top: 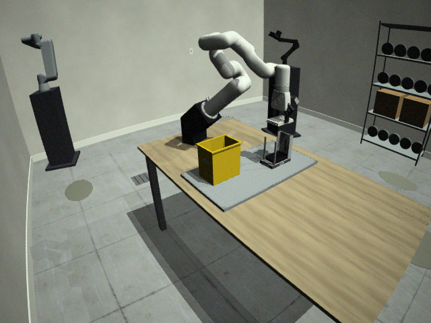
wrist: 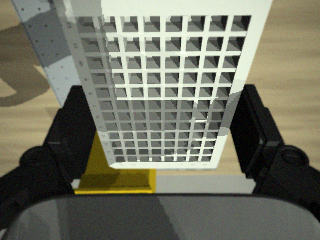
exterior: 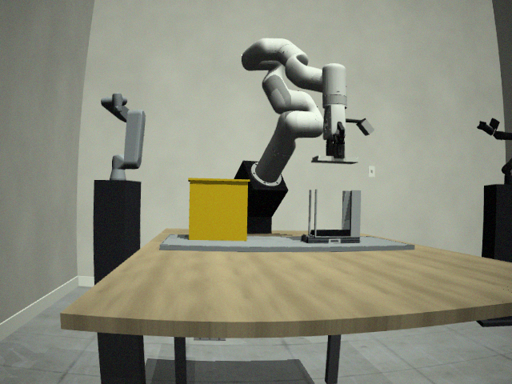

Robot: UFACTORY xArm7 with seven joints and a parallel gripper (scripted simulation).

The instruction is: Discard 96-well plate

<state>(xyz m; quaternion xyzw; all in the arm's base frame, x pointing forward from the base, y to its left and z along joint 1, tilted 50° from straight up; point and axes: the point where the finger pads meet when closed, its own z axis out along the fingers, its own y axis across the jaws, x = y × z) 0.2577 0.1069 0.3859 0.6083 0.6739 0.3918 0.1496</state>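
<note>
The yellow plastics bin W1 lies 2 cm ahead of my hand, 35 cm to the right of it and 17 cm below it. Also, from my hand: dark plate: 23 cm below; white 96-well plate: 1 cm below.
</note>
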